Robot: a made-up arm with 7 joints.
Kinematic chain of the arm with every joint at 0, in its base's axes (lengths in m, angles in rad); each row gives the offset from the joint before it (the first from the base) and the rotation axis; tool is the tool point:
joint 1: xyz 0 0 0 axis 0 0.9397 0.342
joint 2: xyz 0 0 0 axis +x
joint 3: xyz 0 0 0 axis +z
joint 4: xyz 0.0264 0 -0.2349 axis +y
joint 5: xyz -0.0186 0 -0.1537 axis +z
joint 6: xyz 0 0 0 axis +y
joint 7: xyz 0 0 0 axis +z
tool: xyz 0 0 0
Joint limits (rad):
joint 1: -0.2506..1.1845
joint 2: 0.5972..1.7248
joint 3: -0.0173..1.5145
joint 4: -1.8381..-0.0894
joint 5: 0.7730..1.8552
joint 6: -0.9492..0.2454
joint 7: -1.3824..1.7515
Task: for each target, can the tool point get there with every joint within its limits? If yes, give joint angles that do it. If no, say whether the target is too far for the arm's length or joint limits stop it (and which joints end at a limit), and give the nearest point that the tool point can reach.
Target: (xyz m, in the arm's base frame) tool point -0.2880 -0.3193 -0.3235
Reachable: no: too far | nearest point -0.1283 0.1318 -0.2146 | short by 0.491 m
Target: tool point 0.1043 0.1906 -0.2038
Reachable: yes | joints 0.3186 0.7208 0.1396 -1.6814 1.1014 -0.6199 0.5927
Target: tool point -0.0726 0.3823 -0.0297
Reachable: yes | joints 0.7306 1.3701 0.6621 -0.3769 0.9474 -0.6085 1.3872
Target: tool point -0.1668 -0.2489 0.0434
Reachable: no: joint limits stop it (at a limit: joint 1, joint 2, joint 3, joint 4) | nearest point -0.1236 0.1296 -0.2126 | short by 0.459 m
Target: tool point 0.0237 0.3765 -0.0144
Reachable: yes | joints 0.1393 1.2388 1.2045 -0.7759 0.8736 0.1384 -0.8604
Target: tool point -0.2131 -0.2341 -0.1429
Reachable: no: joint limits stop it (at a limit: joint 1, joint 2, joint 3, joint 4) | nearest point -0.1236 0.1296 -0.2126 | short by 0.381 m
